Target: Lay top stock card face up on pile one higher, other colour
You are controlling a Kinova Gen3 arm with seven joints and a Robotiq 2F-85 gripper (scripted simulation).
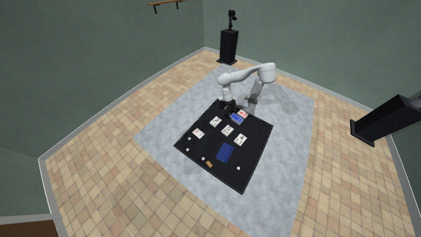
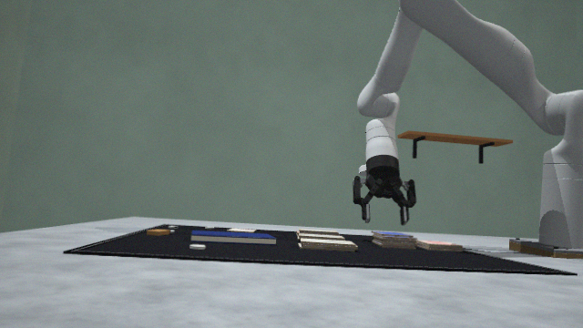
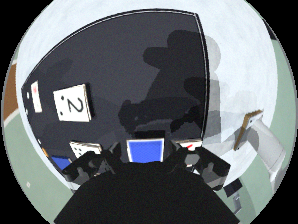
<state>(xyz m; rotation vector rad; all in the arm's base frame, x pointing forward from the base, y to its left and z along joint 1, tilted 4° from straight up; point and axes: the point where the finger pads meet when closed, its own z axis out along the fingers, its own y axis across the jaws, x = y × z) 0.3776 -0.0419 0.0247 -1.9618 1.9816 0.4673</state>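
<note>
My hand is 5 cm to the right of the blue-backed card and 3 cm above it.
</note>
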